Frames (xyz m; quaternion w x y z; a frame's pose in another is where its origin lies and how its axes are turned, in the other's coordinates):
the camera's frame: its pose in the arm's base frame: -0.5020 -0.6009 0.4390 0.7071 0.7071 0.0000 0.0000
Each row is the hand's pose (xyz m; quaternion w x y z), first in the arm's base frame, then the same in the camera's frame.
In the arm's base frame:
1: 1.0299 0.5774 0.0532 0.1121 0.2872 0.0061 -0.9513
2: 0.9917 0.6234 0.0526 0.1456 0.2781 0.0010 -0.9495
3: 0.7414 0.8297 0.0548 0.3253 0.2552 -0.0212 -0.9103
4: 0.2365 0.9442 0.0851 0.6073 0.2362 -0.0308 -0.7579
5: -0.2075 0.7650 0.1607 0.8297 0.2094 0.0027 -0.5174
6: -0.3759 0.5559 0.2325 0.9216 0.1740 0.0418 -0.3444
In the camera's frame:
1: 1.5319 -0.3858 -1.1783 0.2823 0.1238 -0.6683 -0.6770
2: 1.4937 -0.3864 -1.2243 0.2996 0.0937 -0.6707 -0.6721
3: 1.2434 -0.3842 -1.4306 0.4105 -0.0496 -0.6587 -0.6287
4: 0.7385 -0.3539 -1.5451 0.5965 -0.2624 -0.5577 -0.5141
5: 0.2945 -0.2783 -1.3659 0.7348 -0.4386 -0.3640 -0.3678
6: 0.1261 -0.2065 -1.1568 0.7747 -0.5286 -0.2140 -0.2731

